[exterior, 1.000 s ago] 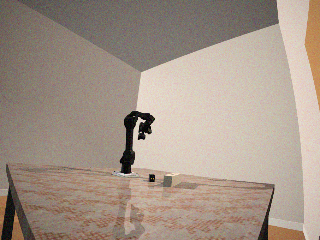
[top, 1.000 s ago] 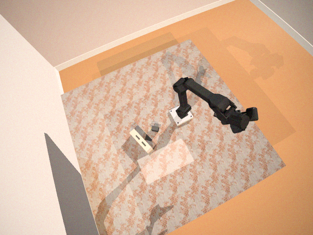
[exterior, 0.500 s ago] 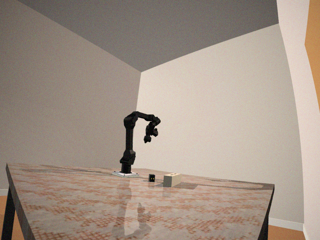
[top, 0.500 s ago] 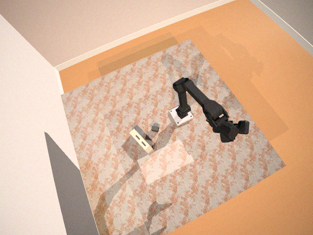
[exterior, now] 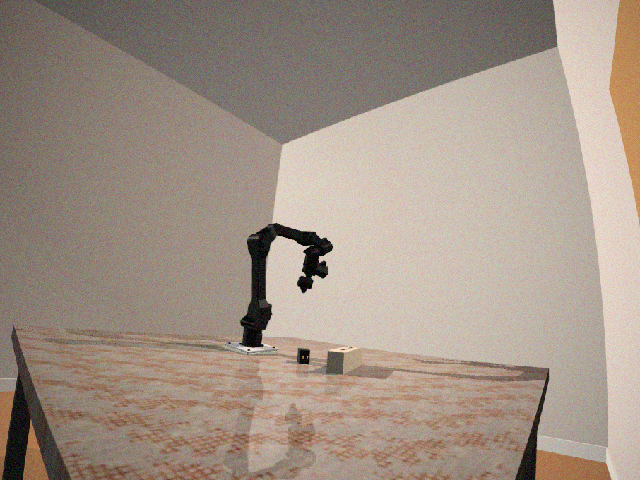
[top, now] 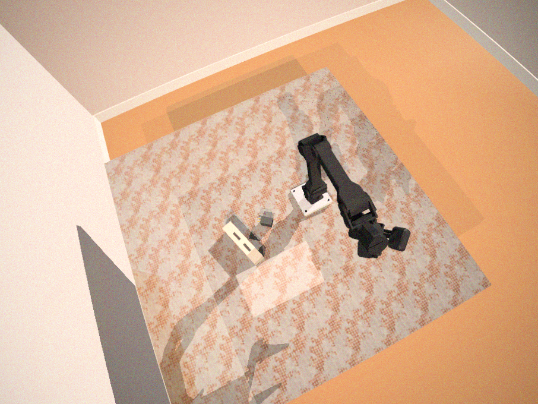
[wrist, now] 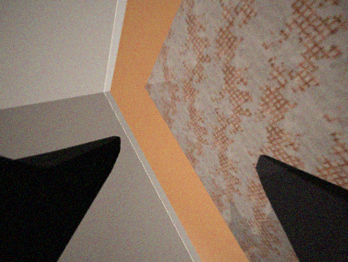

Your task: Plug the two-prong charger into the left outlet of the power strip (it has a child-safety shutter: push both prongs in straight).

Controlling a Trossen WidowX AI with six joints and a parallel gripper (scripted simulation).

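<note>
Right now the dark grey two-prong charger is 290 mm ahead of my gripper tip, 350 mm to the right of it and 250 mm below it.
</note>
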